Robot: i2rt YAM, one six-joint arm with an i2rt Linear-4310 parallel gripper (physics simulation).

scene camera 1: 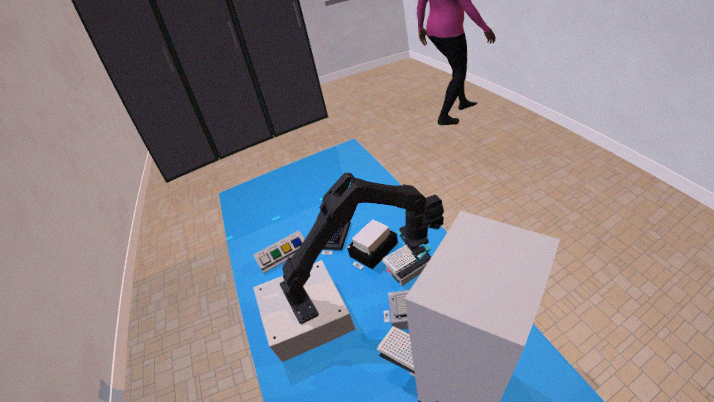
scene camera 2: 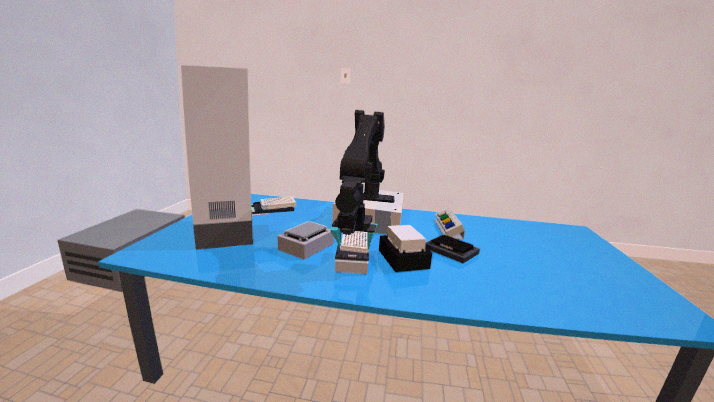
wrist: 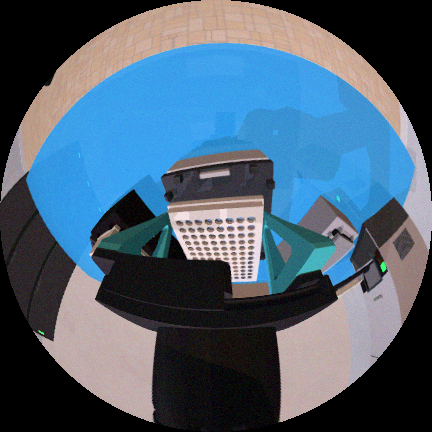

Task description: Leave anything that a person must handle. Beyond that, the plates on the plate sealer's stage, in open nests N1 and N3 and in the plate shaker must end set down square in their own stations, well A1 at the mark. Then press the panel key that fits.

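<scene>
My gripper point(scene camera 1: 413, 245) point(scene camera 2: 355, 242) point(wrist: 215, 216) is shut on a white well plate point(scene camera 1: 401, 259) point(scene camera 2: 354, 241) point(wrist: 220, 235), its teal fingers on the long sides. The plate is at a light station with a dark clipped top point(scene camera 1: 410, 276) point(scene camera 2: 351, 265) point(wrist: 220, 182); whether it touches is unclear. A grey station point(scene camera 1: 394, 317) point(scene camera 2: 304, 246) point(wrist: 320, 217) has a grey gridded top. A white plate point(scene camera 1: 396, 346) point(scene camera 2: 278, 202) sits on a black nest. A white block point(scene camera 1: 371, 236) point(scene camera 2: 406, 237) sits on a black station point(scene camera 1: 369, 258) point(scene camera 2: 407, 260). The key panel point(scene camera 1: 280, 250) point(scene camera 2: 448, 223) has white, green, yellow and blue keys.
A tall grey cabinet point(scene camera 1: 480, 280) point(scene camera 2: 217, 140) hides part of the table in scene camera 1. A low black station point(scene camera 1: 336, 240) point(scene camera 2: 454, 248) lies near the key panel. The robot base point(scene camera 1: 325, 300) stands on the table. A person point(scene camera 1: 452, 55) in pink is on the floor beyond.
</scene>
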